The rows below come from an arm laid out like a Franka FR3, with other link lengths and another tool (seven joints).
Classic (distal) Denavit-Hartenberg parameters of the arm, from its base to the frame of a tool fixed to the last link. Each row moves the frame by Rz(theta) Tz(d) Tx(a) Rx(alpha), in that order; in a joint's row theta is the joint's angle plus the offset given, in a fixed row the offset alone. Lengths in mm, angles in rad.
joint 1: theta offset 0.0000; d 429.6; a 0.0; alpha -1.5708
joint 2: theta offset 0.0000; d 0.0; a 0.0; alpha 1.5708
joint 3: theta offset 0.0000; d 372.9; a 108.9; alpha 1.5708
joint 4: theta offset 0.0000; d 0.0; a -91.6; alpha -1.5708
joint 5: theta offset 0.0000; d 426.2; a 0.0; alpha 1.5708
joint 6: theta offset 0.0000; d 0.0; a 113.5; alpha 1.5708
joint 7: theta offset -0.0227; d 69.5; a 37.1; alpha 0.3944
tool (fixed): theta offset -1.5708; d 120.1; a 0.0; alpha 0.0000
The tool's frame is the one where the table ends.
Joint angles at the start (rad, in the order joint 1, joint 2, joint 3, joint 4, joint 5, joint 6, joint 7):
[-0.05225 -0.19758 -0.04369 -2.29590 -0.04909 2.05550 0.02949]
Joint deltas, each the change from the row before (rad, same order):
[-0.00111 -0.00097 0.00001 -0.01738 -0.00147 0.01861 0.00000]
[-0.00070 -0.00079 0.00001 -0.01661 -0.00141 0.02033 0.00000]
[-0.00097 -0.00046 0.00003 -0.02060 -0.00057 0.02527 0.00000]
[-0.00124 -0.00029 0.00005 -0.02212 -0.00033 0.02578 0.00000]
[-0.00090 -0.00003 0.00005 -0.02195 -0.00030 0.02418 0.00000]
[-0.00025 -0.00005 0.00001 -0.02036 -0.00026 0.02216 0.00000]
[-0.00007 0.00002 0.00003 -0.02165 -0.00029 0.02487 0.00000]
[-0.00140 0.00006 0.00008 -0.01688 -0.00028 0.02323 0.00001]
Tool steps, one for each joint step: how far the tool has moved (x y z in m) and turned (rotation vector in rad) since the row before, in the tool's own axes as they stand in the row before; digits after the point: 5 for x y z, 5 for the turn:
[-0.00276 -0.00199 0.00597 -0.00189 -0.00081 -0.00114]
[-0.00228 -0.00157 0.00548 -0.00389 -0.00074 -0.00240]
[-0.00283 -0.00205 0.00700 -0.00463 0.00013 -0.00221]
[-0.00319 -0.00266 0.00770 -0.00365 0.00040 -0.00148]
[-0.00307 -0.00311 0.00797 -0.00198 0.00042 -0.00113]
[-0.00253 -0.00315 0.00746 -0.00142 0.00043 -0.00145]
[-0.00247 -0.00331 0.00775 -0.00257 0.00047 -0.00222]
[-0.00237 -0.00200 0.00521 -0.00596 0.00038 -0.00200]

